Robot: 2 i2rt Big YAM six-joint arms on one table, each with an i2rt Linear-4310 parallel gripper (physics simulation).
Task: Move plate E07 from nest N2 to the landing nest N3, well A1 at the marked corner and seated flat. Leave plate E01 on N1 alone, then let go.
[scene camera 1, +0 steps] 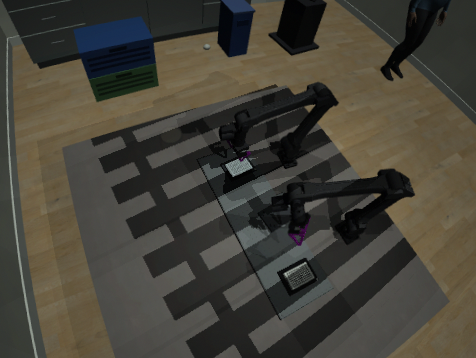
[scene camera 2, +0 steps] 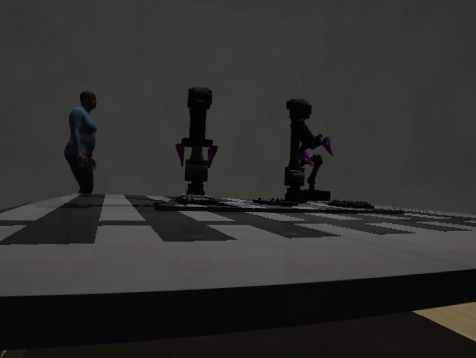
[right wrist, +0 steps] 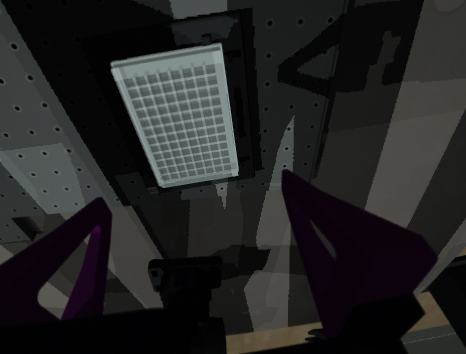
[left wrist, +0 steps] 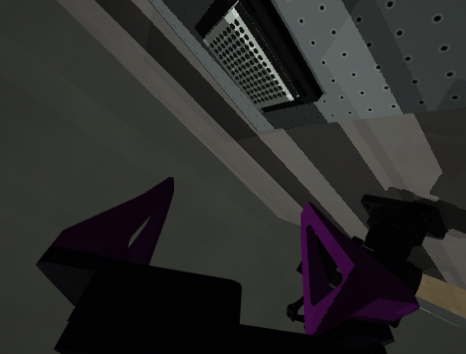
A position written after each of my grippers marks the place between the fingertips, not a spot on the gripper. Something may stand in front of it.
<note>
My left gripper (left wrist: 239, 196) is open, with nothing in its grasp. Also in view: a perforated rack (left wrist: 237, 41). My right gripper (scene camera 2: 195, 167) is open, with nothing in its grasp.
My right gripper shows as well in the right wrist view (right wrist: 194, 191). The right wrist view misses the perforated rack: it is out of frame.
</note>
